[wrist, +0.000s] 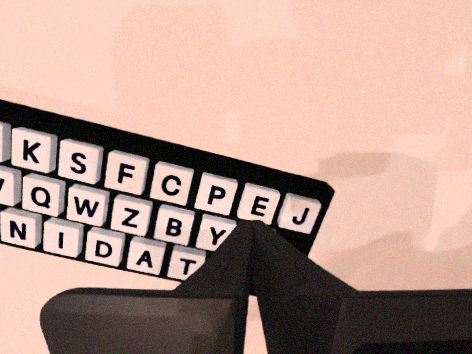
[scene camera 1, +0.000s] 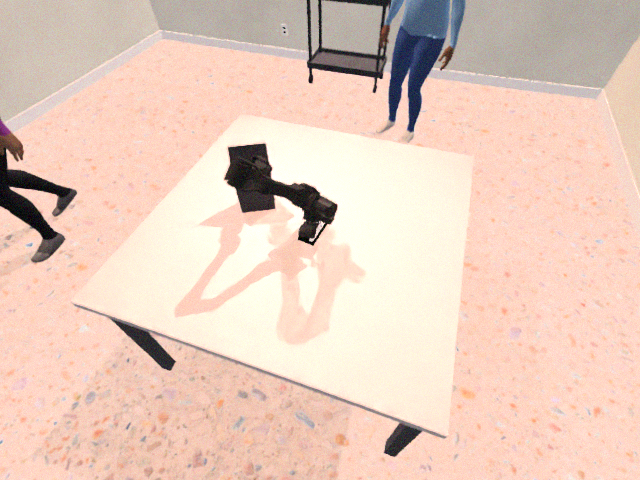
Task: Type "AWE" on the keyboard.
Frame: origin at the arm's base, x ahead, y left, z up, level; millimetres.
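Where they show: gripper, fingertip midpoint: (wrist: 250,229); arm's base at its link origin: (scene camera 1: 257,166).
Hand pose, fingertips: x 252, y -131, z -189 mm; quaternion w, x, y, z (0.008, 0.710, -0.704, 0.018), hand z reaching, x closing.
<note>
Each offset is from my fingertips to the top centre of the thing. Level surfaces: height alone.
A black keyboard {dx +3, dy +69, dz -11 mm} (scene camera 1: 322,233) (wrist: 200,156) with white letter keys lies on the table, largely hidden by the arm in the scene view and running off the left side of the wrist view. The E key {dx +6, dy -5, dz -11 mm} (wrist: 259,205) is in its top row between P and J. The W key {dx +4, dy +73, dz -11 mm} (wrist: 86,206) is in the middle row, and the A key {dx -23, dy +49, dz -11 mm} (wrist: 144,258) in the bottom row. My gripper (wrist: 250,229) is shut and empty. Its tips overlap the lower edge of the E key in the wrist view; whether they touch it cannot be told. The fingers hide the key right of Y.
The white table {dz -28 mm} (scene camera 1: 403,310) carries the arm's black base plate (scene camera 1: 257,202) at its back left. A person in blue (scene camera 1: 421,56) and a black cart (scene camera 1: 346,70) stand behind the table. Another person's legs (scene camera 1: 25,206) show at the left.
</note>
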